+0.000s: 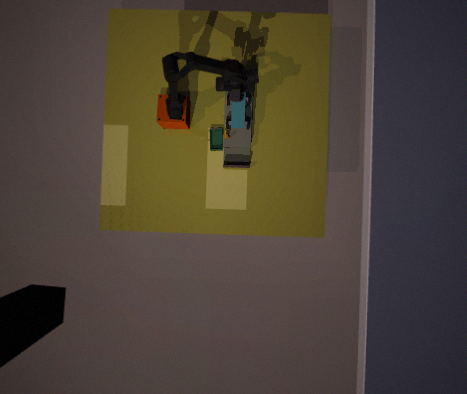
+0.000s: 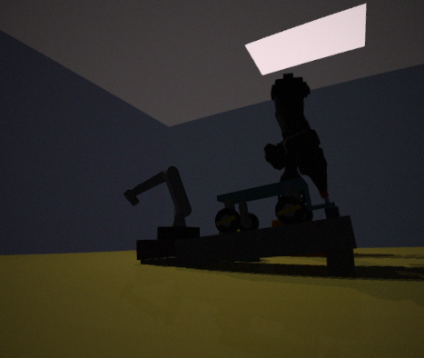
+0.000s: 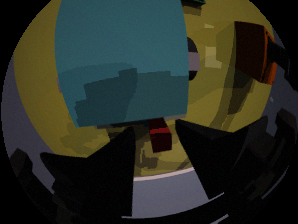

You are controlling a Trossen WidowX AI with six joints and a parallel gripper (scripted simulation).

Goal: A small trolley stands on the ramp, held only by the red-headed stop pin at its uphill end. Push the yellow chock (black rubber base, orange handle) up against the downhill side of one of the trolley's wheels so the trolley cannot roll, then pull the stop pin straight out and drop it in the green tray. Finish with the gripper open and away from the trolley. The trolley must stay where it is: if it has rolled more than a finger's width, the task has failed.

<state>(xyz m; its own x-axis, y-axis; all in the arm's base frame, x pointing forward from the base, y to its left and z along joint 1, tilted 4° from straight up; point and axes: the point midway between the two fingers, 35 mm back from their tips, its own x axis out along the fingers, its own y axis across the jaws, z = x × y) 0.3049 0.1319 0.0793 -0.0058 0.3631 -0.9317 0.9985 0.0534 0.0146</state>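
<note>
Right now the red-headed stop pin is 10 mm below my gripper tip. The rest, counted from my gripper tip: yellow chock: 220 mm to the right, 60 mm below, 30 mm behind; then trolley: 110 mm to the right, 30 mm below, 20 mm ahead.
</note>
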